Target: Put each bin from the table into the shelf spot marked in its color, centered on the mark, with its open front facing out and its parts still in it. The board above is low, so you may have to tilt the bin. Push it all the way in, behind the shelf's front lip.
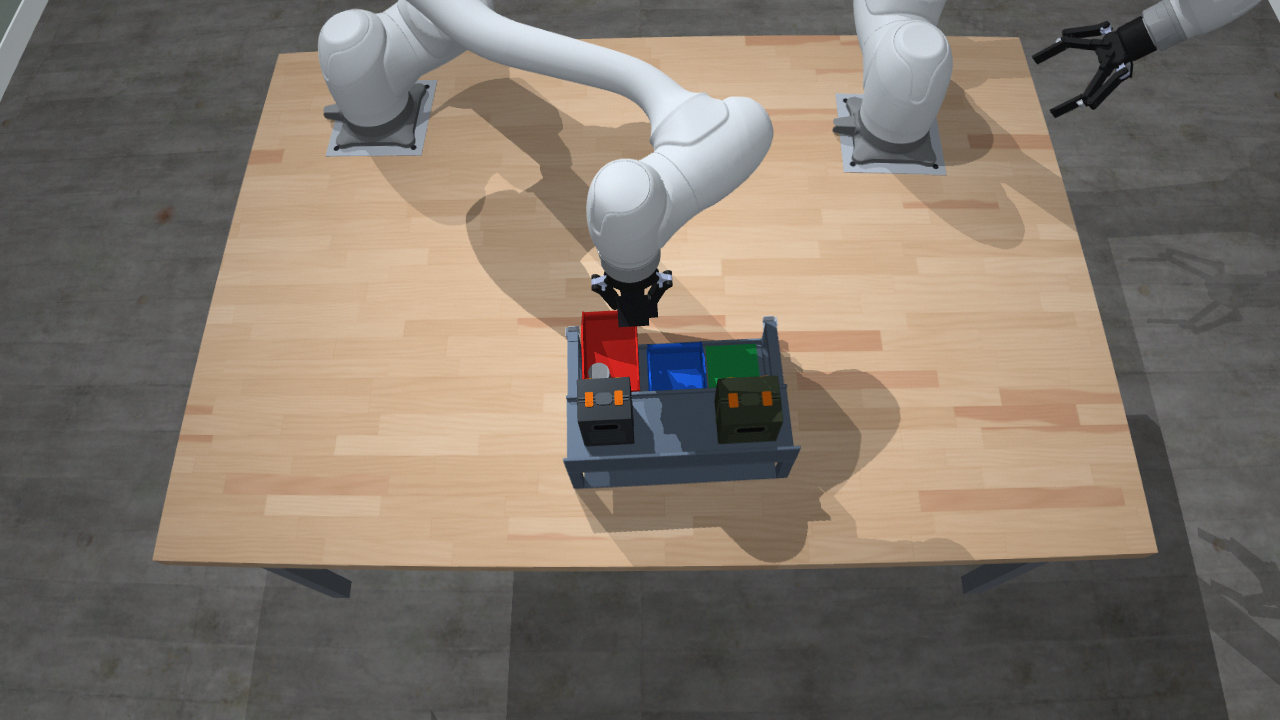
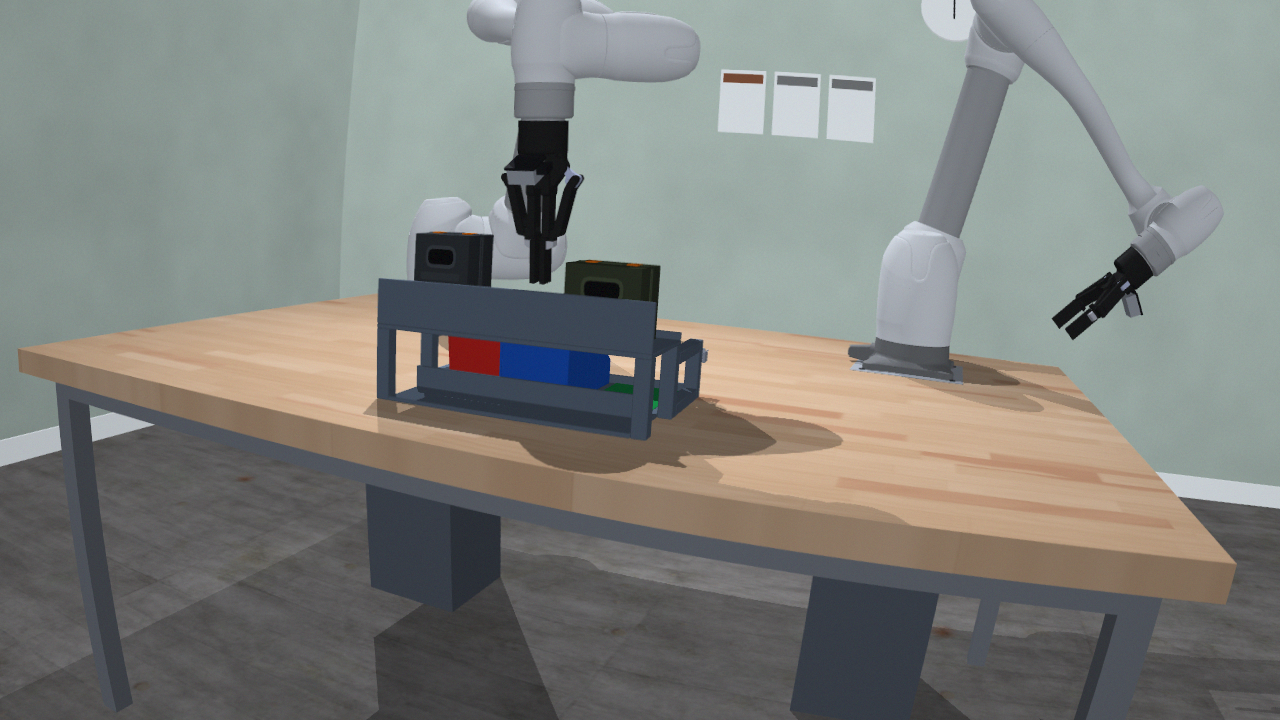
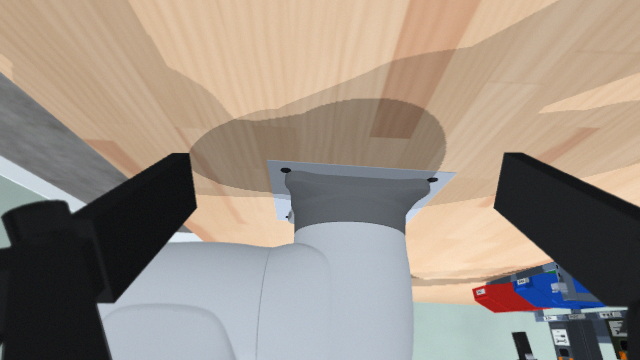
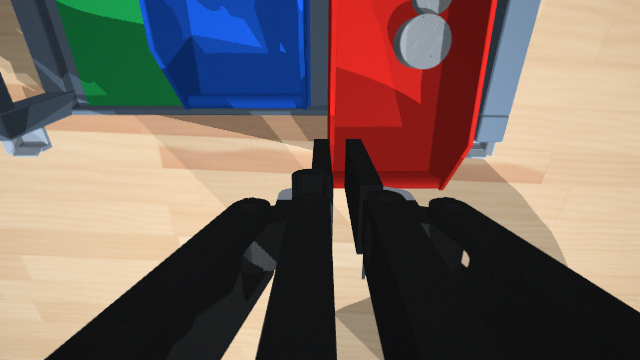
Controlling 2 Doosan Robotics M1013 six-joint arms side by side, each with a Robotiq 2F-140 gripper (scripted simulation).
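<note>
My left gripper appears in image 1 (image 1: 1043, 86), image 2 (image 2: 1061, 328) and image 3 (image 3: 344, 181); my right gripper (image 2: 540, 282) is visible as well. A red bin (image 1: 602, 341) is present, seen also at (image 2: 471, 355), (image 3: 504, 298) and (image 4: 417, 125). For a blue bin (image 2: 581, 369), the further views are (image 1: 675, 366), (image 3: 537, 290) and (image 4: 211, 61).
</note>
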